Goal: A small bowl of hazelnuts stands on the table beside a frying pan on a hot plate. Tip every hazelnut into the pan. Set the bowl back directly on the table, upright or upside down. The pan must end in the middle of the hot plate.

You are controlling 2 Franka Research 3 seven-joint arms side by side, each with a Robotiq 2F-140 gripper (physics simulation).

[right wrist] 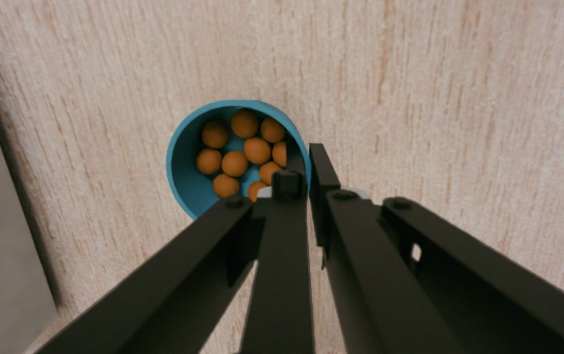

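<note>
A blue bowl [184,182] shows left of the centre in the right wrist view, with its open top facing the camera. Several round brown hazelnuts [234,164] lie inside it, some partly hidden by a finger. My right gripper [303,165] is shut on the bowl's right wall, with one finger inside the bowl and the other outside. Whether the bowl touches the table cannot be told. The frying pan does not show in this view. My left gripper is not in view.
The pale wood-grained table top [425,100] lies below the bowl. A flat grey surface [20,260] with a straight edge and a dark shadow beside it runs along the lower left; what it belongs to cannot be told.
</note>
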